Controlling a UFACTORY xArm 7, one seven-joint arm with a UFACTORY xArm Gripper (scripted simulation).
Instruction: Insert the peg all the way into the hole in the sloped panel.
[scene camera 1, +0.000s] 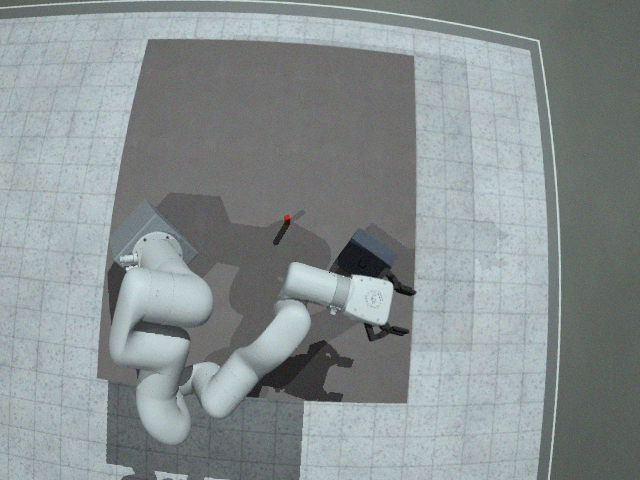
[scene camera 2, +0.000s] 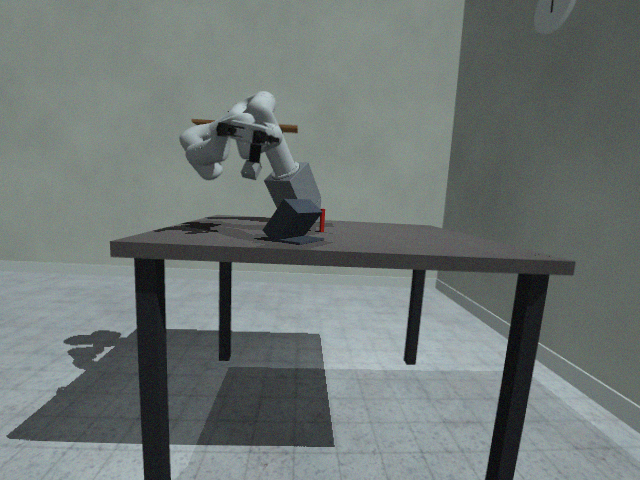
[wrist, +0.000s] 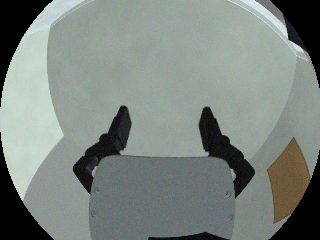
In view: my gripper (scene camera 1: 410, 312).
My gripper is seen too in scene camera 2 (scene camera 2: 236, 132) and in the wrist view (wrist: 165, 115).
